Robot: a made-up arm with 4 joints. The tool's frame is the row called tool. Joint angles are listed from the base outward. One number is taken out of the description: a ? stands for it. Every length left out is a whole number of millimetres.
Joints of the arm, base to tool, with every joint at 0 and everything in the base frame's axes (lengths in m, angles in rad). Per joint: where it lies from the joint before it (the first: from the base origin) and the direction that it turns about. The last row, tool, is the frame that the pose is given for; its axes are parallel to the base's.
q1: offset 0 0 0.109 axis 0 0 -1
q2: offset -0.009 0.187 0 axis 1 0 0
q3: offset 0 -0.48 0.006 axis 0 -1 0
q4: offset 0.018 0 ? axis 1 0 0
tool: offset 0 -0.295 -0.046
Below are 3 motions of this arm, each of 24 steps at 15 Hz.
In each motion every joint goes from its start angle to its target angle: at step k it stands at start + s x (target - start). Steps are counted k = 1, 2, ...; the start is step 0. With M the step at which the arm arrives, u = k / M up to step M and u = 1 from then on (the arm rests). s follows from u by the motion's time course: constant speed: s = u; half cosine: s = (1 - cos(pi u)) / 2; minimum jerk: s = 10 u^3 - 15 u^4 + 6 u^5.
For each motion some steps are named. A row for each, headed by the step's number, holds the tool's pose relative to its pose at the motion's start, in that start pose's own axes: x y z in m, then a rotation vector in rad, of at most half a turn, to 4 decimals.
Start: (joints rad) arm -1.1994 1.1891 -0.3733 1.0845
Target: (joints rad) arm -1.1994 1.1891 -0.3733 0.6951
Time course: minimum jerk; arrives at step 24
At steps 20, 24:
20: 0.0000 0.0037 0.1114 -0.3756 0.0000 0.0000
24: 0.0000 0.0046 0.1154 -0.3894 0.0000 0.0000

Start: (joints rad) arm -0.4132 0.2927 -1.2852 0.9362
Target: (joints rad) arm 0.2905 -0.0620 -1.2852 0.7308
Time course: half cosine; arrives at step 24
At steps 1, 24:
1: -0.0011 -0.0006 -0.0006 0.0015 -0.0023 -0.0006
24: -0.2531 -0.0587 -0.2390 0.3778 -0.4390 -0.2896

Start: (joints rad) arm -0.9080 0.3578 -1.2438 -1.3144
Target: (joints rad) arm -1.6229 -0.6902 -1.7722 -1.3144
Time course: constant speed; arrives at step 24
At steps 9, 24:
9: -0.0703 -0.0921 0.1972 -0.3485 0.3709 0.1486
24: -0.1938 -0.0646 0.5586 -0.8024 1.0112 0.0809

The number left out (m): 0.113
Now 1 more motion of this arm.
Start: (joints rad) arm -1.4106 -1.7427 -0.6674 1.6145
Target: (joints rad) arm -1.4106 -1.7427 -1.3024 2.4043
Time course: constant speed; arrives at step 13
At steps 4, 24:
4: -0.0308 0.0192 -0.0696 0.2422 -0.0322 -0.1932
24: -0.0339 0.1193 -0.1959 0.7625 -0.2766 -0.5897

